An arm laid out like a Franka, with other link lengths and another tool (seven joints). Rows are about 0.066 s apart.
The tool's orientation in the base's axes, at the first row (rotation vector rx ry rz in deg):
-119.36 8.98 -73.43
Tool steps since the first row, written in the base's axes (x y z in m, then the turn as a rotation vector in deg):
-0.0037 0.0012 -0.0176 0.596 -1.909 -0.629
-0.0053 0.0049 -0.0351 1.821 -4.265 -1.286
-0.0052 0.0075 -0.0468 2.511 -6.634 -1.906
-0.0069 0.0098 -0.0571 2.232 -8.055 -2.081
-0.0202 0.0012 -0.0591 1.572 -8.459 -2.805
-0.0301 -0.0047 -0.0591 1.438 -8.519 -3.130
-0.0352 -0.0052 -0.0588 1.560 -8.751 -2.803
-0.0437 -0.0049 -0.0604 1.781 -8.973 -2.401
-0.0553 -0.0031 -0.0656 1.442 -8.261 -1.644
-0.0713 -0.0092 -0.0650 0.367 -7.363 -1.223
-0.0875 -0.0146 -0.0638 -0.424 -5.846 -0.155
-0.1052 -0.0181 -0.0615 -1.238 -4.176 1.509
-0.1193 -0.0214 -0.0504 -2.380 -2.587 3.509
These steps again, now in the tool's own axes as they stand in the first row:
-0.0155 0.0088 0.0026 0.653 1.977 -0.247
-0.0310 0.0161 0.0080 1.798 4.460 -0.181
-0.0408 0.0212 0.0127 2.703 6.805 -0.575
-0.0503 0.0252 0.0154 3.041 7.929 -1.441
-0.0549 0.0298 0.0008 2.338 8.516 -1.974
-0.0574 0.0320 -0.0102 2.053 8.726 -2.021
-0.0596 0.0310 -0.0148 2.459 8.735 -2.126
-0.0652 0.0297 -0.0212 2.967 8.716 -2.165
-0.0758 0.0287 -0.0285 3.054 7.637 -2.319
-0.0808 0.0292 -0.0448 2.435 6.444 -2.897
-0.0858 0.0287 -0.0612 2.179 4.456 -3.126
-0.0916 0.0258 -0.0782 2.290 1.989 -3.471
-0.0891 0.0184 -0.0946 2.519 -0.696 -4.224

